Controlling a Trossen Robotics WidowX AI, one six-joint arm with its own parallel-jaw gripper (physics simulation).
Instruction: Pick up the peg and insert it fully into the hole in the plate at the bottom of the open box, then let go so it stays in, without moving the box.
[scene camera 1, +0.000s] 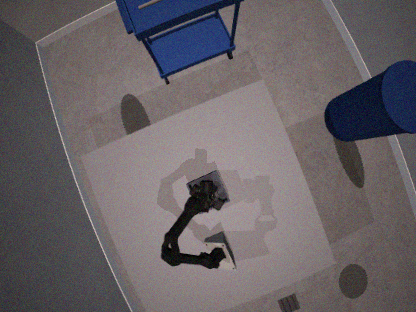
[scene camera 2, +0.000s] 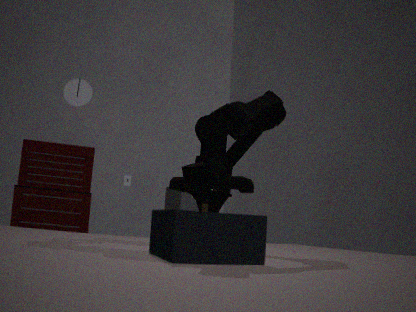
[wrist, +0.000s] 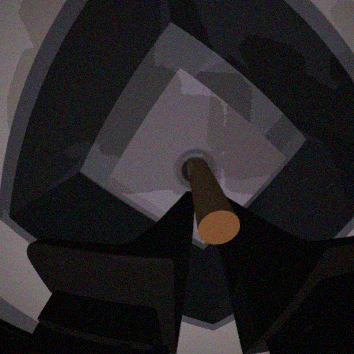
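Seen in the pictures: gripper, fingertip midpoint: (wrist: 201, 198); arm's base at its link origin: (scene camera 1: 220, 252) (scene camera 2: 189, 201).
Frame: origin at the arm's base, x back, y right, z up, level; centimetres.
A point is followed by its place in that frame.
The orange-brown peg (wrist: 212, 200) @[x -33.4, y 7.3, z -2.7 cm] (scene camera 2: 205, 207) @[x -33.6, y 6.9, z -2.8 cm] stands between the fingertips of my gripper (wrist: 201, 198) @[x -32.2, y 5.8, z -6.4 cm] (scene camera 2: 208, 211) @[x -32.2, y 5.8, z -6.4 cm], which is shut on it. The fingers reach down into the open dark box (scene camera 2: 215, 239) @[x -42.7, y 7.8, z -9.1 cm] (wrist: 55, 125) @[x -41.7, y 4.3, z -6.2 cm] (scene camera 1: 217, 176) @[x -39.6, y 15.1, z -4.1 cm]. In the wrist view the pale square plate (wrist: 155, 130) @[x -36.7, y 7.1, z -8.0 cm] lies at the box bottom. The peg's far end overlaps the right part of the round hole (wrist: 186, 171) @[x -33.2, y 5.7, z -9.9 cm], and a dark sliver of the opening shows left of it. Whether the tip is above the hole or inside it I cannot tell. The front wall hides the lower peg in scene camera 2.
The box stands on a pale mat (scene camera 1: 280, 165) @[x -29.5, y 53.7, z -13.8 cm]. A wedge-shaped stand (scene camera 1: 228, 257) @[x 2.7, y 3.4, z 3.4 cm] is by the arm's base. Farther off are a blue cart (scene camera 1: 197, 62), a large blue cylinder (scene camera 1: 360, 111) and a red cabinet (scene camera 2: 54, 187). The box walls surround the fingers.
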